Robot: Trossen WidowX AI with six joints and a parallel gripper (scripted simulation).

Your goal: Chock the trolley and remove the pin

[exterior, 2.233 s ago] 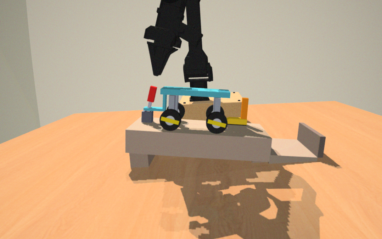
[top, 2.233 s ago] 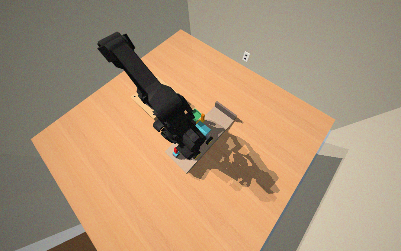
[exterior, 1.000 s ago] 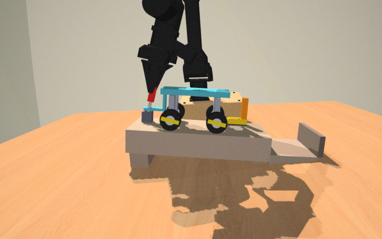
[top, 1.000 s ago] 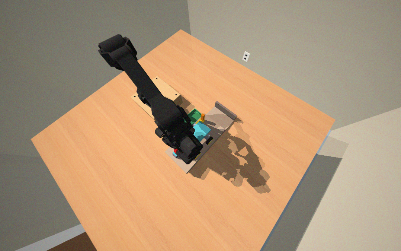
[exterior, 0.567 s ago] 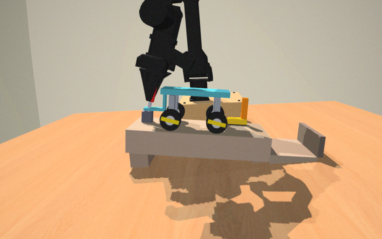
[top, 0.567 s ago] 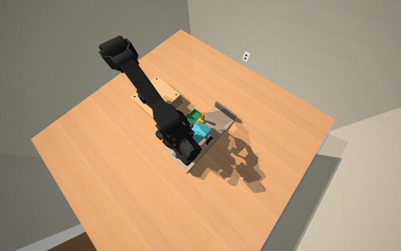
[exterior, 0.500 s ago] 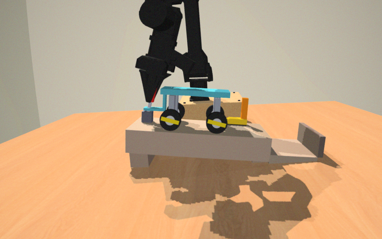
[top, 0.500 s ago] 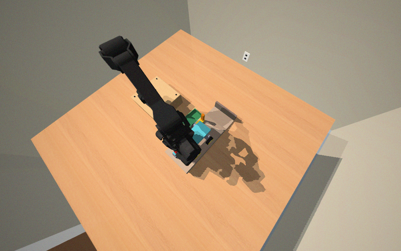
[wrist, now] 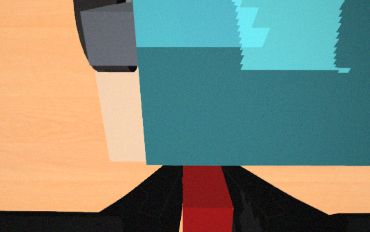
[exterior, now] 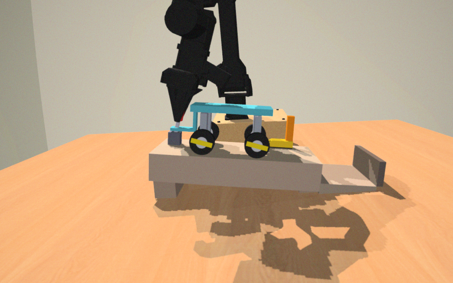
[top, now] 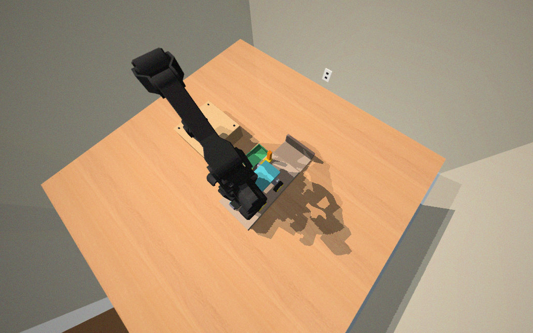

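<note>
Right now my gripper tip is right at the red-headed stop pin. From my gripper tip the other things lie so: yellow chock 20 mm behind, 200 mm to the left, 50 mm below; ramp 30 mm ahead, 110 mm to the left, 80 mm below; trolley 30 mm ahead, 100 mm to the left, 20 mm below.
</note>
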